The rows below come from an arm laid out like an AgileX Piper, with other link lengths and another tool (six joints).
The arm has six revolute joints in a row. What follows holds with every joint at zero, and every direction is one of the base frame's.
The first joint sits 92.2 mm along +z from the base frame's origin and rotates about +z.
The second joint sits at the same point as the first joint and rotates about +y.
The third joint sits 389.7 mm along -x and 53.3 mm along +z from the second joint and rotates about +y.
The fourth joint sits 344.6 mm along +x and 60.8 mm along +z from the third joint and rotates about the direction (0.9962, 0, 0.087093).
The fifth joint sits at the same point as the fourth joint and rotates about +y.
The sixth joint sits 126.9 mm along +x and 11.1 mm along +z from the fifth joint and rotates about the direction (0.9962, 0, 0.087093).
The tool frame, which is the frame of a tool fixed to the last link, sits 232.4 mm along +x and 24 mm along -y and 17.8 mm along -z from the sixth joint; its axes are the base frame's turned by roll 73.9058, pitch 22.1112 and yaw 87.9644 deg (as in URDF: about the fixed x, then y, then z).
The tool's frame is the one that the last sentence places.
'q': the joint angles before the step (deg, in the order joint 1, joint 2, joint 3, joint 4, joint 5, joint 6). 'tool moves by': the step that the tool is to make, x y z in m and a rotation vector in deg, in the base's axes. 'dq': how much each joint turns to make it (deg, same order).
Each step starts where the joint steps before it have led.
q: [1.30, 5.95, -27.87, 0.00, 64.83, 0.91]
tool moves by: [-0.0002, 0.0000, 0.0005, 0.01, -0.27, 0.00]
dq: [0.01, -0.32, 0.05, 0.00, 0.00, 0.01]
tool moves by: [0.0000, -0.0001, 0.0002, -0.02, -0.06, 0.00]
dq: [0.00, -0.05, 0.00, -0.02, -0.01, -0.01]
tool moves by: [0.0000, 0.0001, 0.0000, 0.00, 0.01, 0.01]
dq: [-0.04, 0.01, -0.01, 0.04, 0.00, -0.04]
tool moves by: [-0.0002, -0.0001, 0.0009, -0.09, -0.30, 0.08]
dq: [0.03, -0.32, 0.00, -0.02, 0.02, -0.10]
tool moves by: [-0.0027, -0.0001, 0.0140, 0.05, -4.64, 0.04]
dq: [0.00, -4.58, 0.00, 0.00, -0.06, -0.07]
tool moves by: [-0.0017, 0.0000, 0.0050, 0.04, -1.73, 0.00]
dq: [-0.02, -1.79, 0.00, 0.02, 0.06, -0.02]
